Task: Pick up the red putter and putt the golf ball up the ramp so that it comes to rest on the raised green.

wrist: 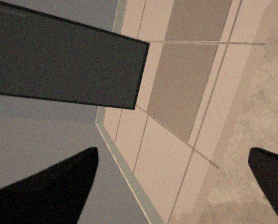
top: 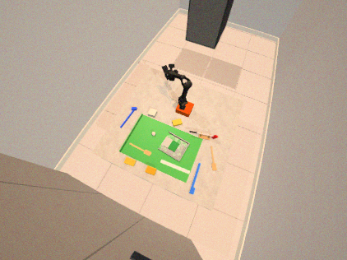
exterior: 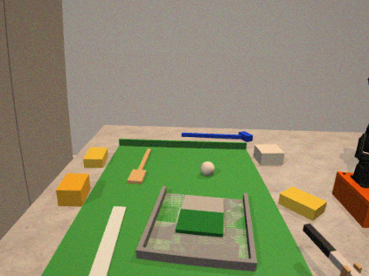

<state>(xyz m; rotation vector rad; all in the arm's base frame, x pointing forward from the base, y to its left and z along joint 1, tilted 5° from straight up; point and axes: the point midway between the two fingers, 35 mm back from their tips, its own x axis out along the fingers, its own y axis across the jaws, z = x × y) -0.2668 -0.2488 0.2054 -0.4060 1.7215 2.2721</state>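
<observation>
Now: the red putter 510 mm ahead of my gripper tip, 580 mm to the left of it and 170 mm below it. Also, from my gripper tip: white bar 930 mm ahead, 440 mm to the left, 230 mm below; white golf ball 720 mm ahead, 100 mm to the left, 210 mm below; blue putter 660 mm ahead, 260 mm to the right, 220 mm below.
</observation>
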